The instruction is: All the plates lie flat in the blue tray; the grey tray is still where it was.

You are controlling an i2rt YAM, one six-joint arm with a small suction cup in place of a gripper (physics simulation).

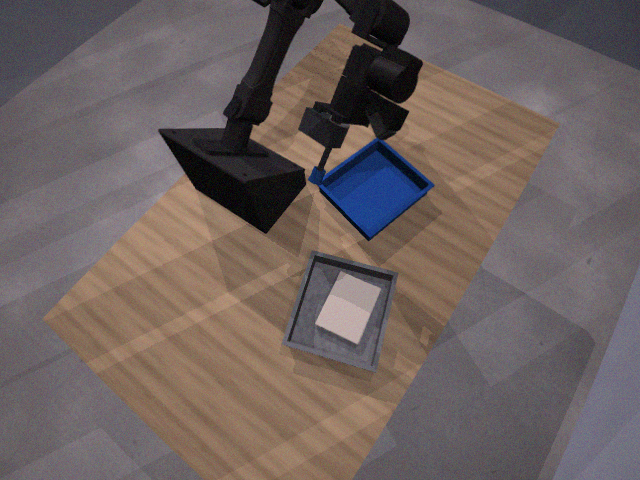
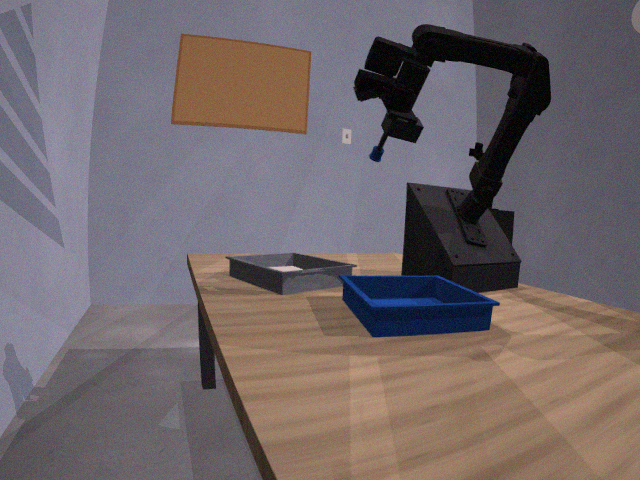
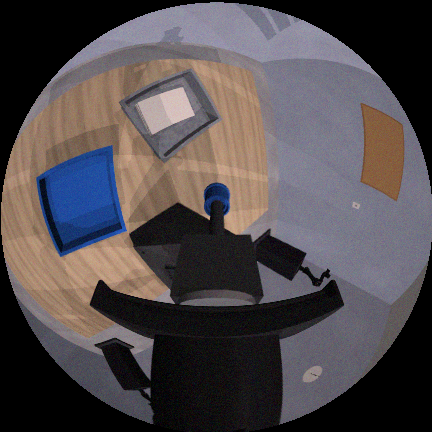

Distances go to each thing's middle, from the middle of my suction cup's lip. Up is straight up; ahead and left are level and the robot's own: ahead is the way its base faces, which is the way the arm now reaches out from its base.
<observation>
Right now my suction cup is 290 mm above the grey tray (image 1: 322, 270), 170 mm short of it and 110 mm to the left of it. The rest, counted from my suction cup: blue tray (image 2: 387, 306) (290 mm below, 210 mm to the left).
</observation>
